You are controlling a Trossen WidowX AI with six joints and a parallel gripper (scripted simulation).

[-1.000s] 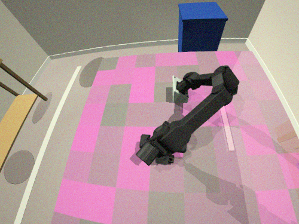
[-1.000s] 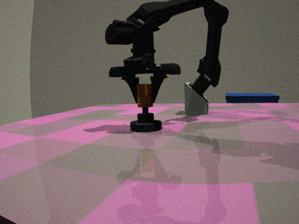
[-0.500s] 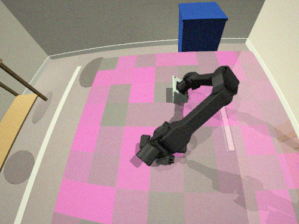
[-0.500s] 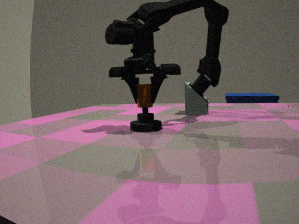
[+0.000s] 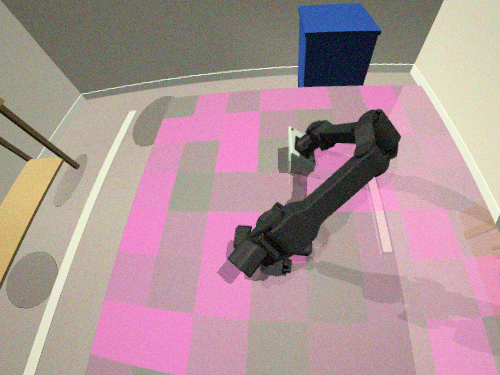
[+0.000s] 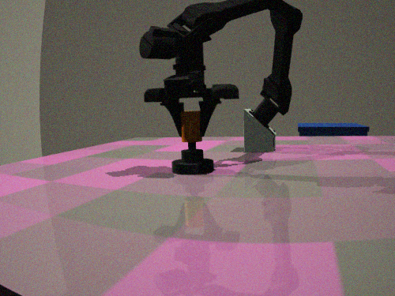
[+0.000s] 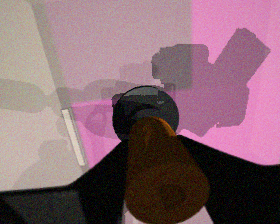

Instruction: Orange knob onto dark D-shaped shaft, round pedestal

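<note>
The orange knob lies 2 cm above my gripper tip. Also, from my gripper tip: round pedestal (4 cm below).
</note>
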